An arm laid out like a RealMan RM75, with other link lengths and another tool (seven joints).
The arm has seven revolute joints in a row. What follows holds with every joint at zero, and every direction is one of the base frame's. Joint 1 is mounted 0.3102 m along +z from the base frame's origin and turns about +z. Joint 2 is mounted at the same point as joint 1 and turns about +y. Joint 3 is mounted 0.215 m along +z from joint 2 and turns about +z. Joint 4 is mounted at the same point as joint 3 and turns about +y. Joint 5 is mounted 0.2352 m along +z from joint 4 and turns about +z. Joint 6 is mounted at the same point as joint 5 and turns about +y. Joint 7 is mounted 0.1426 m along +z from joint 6 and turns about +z. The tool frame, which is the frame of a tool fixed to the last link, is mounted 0.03 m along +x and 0.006 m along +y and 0.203 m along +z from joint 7; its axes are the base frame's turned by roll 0.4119, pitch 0 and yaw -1.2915 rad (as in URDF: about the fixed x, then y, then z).
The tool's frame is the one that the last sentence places.
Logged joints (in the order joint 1, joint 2, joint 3, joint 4, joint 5, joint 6, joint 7), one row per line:
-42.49 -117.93 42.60 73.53 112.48 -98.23 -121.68
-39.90 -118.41 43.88 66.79 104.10 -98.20 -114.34
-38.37 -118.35 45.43 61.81 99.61 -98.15 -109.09
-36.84 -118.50 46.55 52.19 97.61 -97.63 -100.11
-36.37 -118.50 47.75 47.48 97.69 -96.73 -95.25
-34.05 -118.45 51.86 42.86 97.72 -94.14 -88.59
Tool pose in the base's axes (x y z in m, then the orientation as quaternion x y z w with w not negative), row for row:
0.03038 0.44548 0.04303 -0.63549 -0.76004 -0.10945 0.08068
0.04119 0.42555 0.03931 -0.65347 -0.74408 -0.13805 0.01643
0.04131 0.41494 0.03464 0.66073 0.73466 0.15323 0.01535
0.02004 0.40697 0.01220 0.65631 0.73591 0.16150 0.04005
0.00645 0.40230 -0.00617 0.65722 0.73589 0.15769 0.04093
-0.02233 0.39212 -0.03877 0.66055 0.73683 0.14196 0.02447
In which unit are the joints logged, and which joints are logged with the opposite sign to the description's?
The joints are logged in degrees. Opposite sign: joint 6.
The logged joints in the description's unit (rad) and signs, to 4 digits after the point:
-0.7416 -2.0583 0.7435 1.2833 1.9631 1.7144 -2.1237
-0.6964 -2.0666 0.7659 1.1657 1.8169 1.7139 -1.9956
-0.6697 -2.0656 0.7929 1.0788 1.7385 1.7130 -1.9040
-0.6430 -2.0682 0.8125 0.9109 1.7036 1.7040 -1.7472
-0.6348 -2.0682 0.8334 0.8287 1.7050 1.6883 -1.6624
-0.5943 -2.0673 0.9051 0.7480 1.7055 1.6431 -1.5462

